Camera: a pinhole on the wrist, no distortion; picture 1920 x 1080 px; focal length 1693.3 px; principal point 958.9 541.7 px. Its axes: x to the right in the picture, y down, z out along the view. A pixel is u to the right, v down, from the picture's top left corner.
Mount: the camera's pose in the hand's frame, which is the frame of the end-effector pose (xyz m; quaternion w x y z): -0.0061 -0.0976 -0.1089 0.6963 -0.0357 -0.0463 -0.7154
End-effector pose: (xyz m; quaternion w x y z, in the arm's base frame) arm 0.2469 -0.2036 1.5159 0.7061 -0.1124 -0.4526 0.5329
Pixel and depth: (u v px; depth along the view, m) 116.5 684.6 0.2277
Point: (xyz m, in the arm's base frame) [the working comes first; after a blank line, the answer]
In the camera's frame: -0.1133 0.0192 0.2277

0.1414 -0.2095 1.5557
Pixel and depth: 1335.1 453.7 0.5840
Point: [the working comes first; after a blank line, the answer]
In the camera's frame: 0.1297 -0.0304 0.5840

-0.0199 -0.4659 1.8667
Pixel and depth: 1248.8 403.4 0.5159
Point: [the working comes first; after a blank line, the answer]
In the camera's frame: 0.0883 -0.0421 0.5159

0.0131 -0.4370 1.7991
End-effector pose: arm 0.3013 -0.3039 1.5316 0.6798 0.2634 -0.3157 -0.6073
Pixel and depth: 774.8 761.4 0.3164
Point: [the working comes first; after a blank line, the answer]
In the camera's frame: -0.0344 0.0411 0.3164

0.1336 -0.3336 1.6482
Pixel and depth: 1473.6 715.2 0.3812
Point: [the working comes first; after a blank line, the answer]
In the camera's frame: 0.1159 0.0391 0.3812

-0.0215 -0.3421 1.5964
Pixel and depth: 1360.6 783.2 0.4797
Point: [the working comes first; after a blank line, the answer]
In the camera's frame: 0.1138 0.0684 0.4797

-0.0848 -0.3659 1.6738
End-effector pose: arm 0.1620 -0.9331 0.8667 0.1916 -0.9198 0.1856 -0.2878
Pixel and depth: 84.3 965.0 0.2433
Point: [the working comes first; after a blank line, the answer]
In the camera's frame: -0.1257 0.0608 0.2433

0.2632 -0.9748 0.7764
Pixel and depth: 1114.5 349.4 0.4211
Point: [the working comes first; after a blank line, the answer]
In the camera's frame: 0.0387 -0.0478 0.4211

0.3234 -0.7551 0.6402
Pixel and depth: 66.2 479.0 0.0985
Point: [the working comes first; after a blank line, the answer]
In the camera's frame: -0.0519 -0.0036 0.0985

0.1523 -0.9034 0.8912
